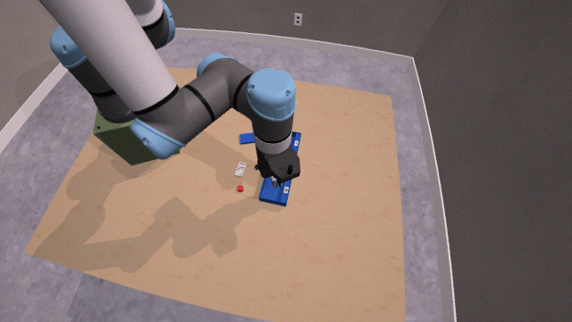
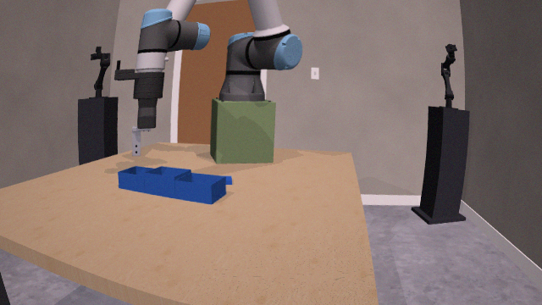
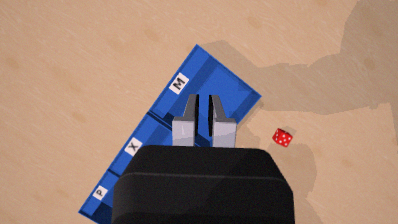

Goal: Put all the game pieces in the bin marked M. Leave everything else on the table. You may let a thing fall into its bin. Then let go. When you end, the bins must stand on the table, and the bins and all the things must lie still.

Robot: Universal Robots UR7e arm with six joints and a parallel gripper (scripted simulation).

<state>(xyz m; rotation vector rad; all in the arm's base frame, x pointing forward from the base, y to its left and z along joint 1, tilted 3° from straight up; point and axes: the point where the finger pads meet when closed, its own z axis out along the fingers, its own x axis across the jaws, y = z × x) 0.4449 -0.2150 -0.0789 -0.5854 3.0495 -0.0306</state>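
The blue three-part bin lies 9 cm to the left of my hand, 7 cm below it and 2 cm ahead of it. Round my hand: red die (12 cm behind, 9 cm below, 1 cm to the left); flat blue tile (20 cm to the left, 10 cm behind, 9 cm below); white domino (12 cm behind, 9 cm below, 8 cm to the left).
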